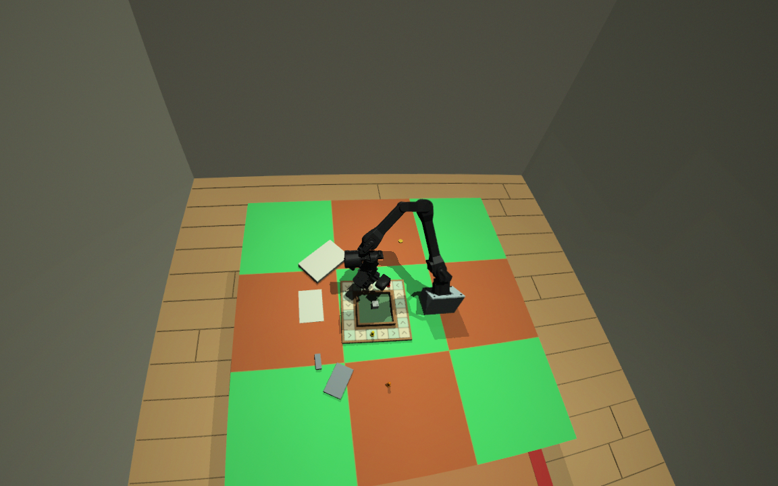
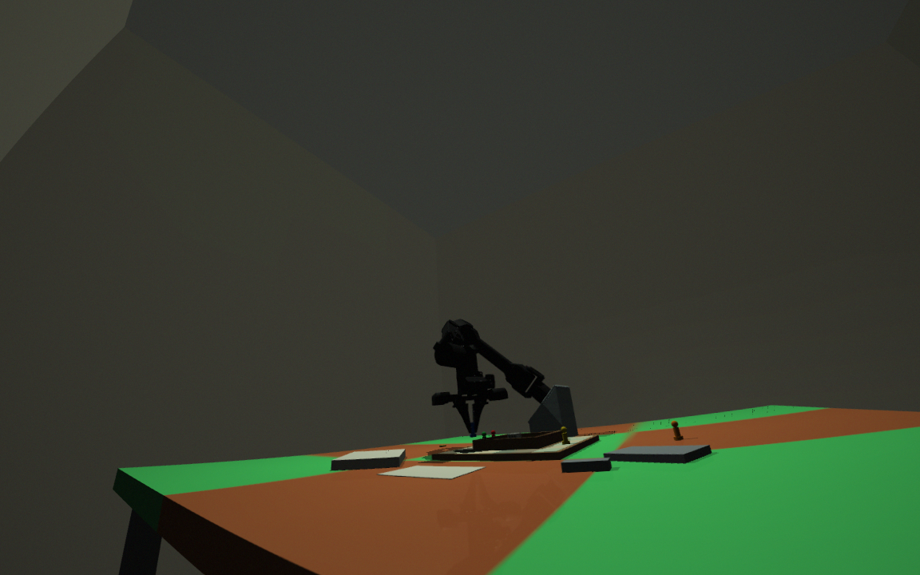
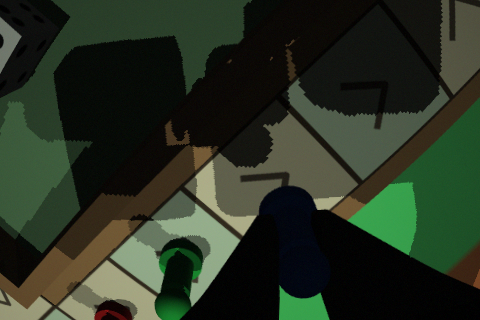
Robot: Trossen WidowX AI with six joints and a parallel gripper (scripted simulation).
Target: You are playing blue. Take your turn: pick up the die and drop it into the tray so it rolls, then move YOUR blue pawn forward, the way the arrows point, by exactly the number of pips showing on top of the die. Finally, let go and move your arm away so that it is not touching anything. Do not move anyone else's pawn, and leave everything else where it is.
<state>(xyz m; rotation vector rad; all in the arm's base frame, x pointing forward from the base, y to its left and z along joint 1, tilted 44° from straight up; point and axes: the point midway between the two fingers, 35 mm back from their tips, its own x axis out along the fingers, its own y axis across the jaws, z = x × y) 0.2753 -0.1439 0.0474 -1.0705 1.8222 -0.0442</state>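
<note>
My gripper tip is now 50 mm past the green pawn, 20 mm above it and 10 mm to the right of it. The rest, counted from my gripper tip: die: 100 mm to the left, 20 mm below, 10 mm behind; then blue pawn: 10 mm above; then red pawn: 100 mm behind, 20 mm below, 10 mm to the left.
</note>
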